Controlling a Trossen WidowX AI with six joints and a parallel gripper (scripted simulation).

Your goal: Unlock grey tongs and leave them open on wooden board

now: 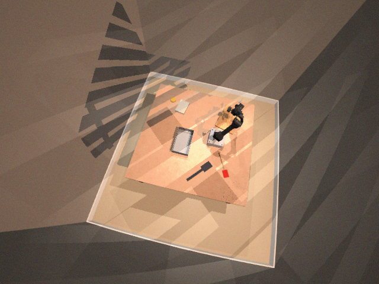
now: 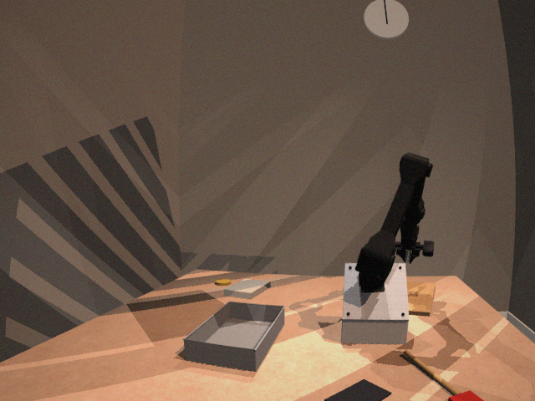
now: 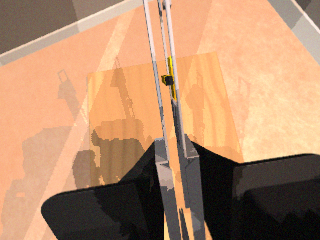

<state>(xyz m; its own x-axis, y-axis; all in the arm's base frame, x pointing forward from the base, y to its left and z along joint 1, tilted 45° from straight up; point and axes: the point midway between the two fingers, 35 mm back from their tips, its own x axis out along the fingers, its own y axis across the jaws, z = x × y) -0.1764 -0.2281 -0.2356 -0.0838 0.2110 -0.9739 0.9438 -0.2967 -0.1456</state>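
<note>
My gripper tip is 120 mm above the wooden board, 20 mm to the right of it and 20 mm short of it. Round my gripper tip: pale block 630 mm ahead, 120 mm below, 30 mm to the right; then red-headed tool 650 mm to the left, 120 mm below, 40 mm ahead; then grey roasting tin 530 mm ahead, 440 mm to the left, 100 mm below.
</note>
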